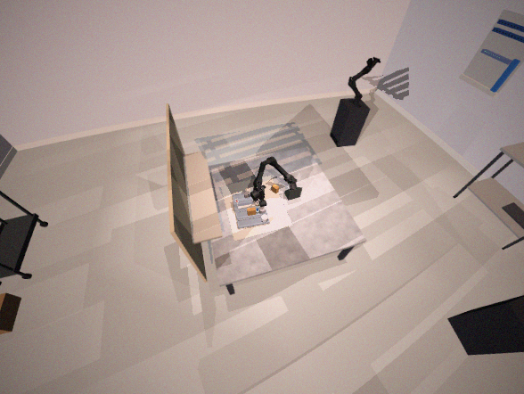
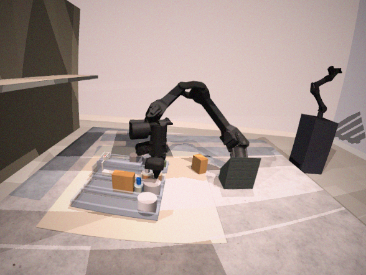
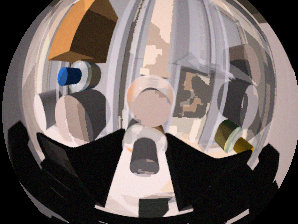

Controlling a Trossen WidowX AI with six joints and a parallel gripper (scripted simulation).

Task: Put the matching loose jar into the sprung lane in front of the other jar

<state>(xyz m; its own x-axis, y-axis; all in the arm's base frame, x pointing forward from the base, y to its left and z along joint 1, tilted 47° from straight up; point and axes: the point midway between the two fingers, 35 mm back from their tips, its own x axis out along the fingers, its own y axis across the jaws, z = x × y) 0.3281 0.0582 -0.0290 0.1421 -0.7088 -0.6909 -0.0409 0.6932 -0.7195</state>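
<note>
The orange box lies 110 mm ahead of my gripper tip and 80 mm to the left of it.
</note>
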